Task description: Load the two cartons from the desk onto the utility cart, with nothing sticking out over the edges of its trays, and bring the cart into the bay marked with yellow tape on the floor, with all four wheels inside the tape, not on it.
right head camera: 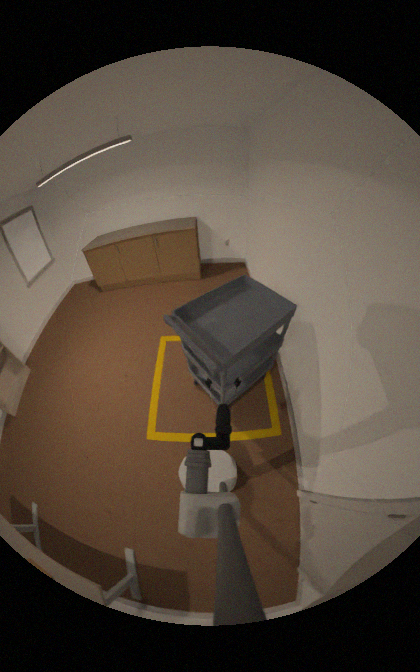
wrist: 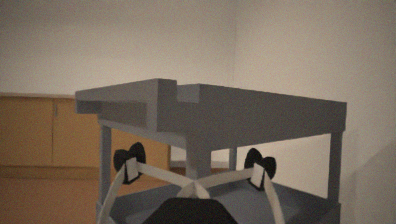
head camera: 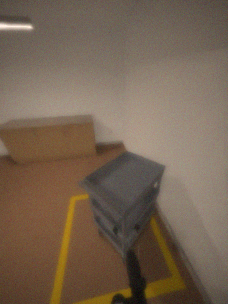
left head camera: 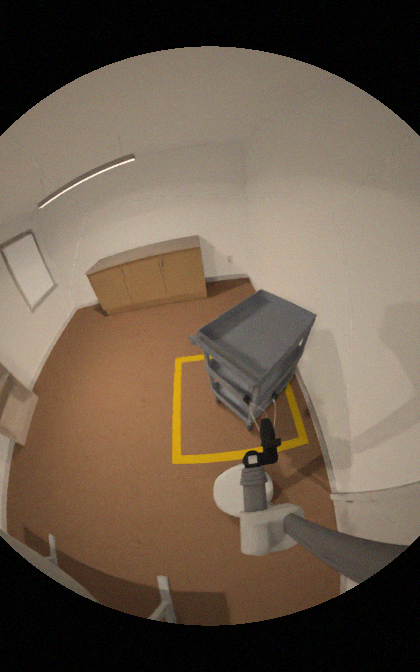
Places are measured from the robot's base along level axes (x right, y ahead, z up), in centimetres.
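Where they show: gripper, fingertip midpoint: (wrist: 195, 158) (head camera: 125, 225).
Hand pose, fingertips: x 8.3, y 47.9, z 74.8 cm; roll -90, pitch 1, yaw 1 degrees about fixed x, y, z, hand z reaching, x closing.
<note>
After its pixels a point has its place.
The grey utility cart (head camera: 122, 180) @(y 84.6, x 12.4, z 76.7 cm) (left head camera: 260, 340) (right head camera: 235, 325) (wrist: 270, 115) @(y 62.0, x 21.3, z 79.6 cm) stands at an angle over the yellow tape (head camera: 64, 250) @(y 67.8, x -54.1, z -2.7 cm) (left head camera: 176, 410) (right head camera: 156, 390). No carton shows on its top tray. Its near corner is inside the tape; its far right part hides the tape there, and not all wheels show. My gripper (head camera: 126, 228) @(y 47.9, x 8.3, z 74.8 cm) (left head camera: 261, 397) (right head camera: 223, 382) (wrist: 195, 158) @(y 47.9, x 8.3, z 74.8 cm) is open, its fingers spread at the cart's near corner. In the wrist view they flank the corner post below the top tray; whether they touch the cart I cannot tell. The two cartons do not show.
A wooden cabinet (head camera: 55, 140) @(y 244.9, x -107.0, z 51.4 cm) (left head camera: 150, 280) (right head camera: 145, 257) stands against the back wall. The right wall is close beside the cart. White table legs (left head camera: 165, 597) (right head camera: 132, 572) stand at the lower left. A white round object (left head camera: 227, 490) (right head camera: 220, 470) is below the arm.
</note>
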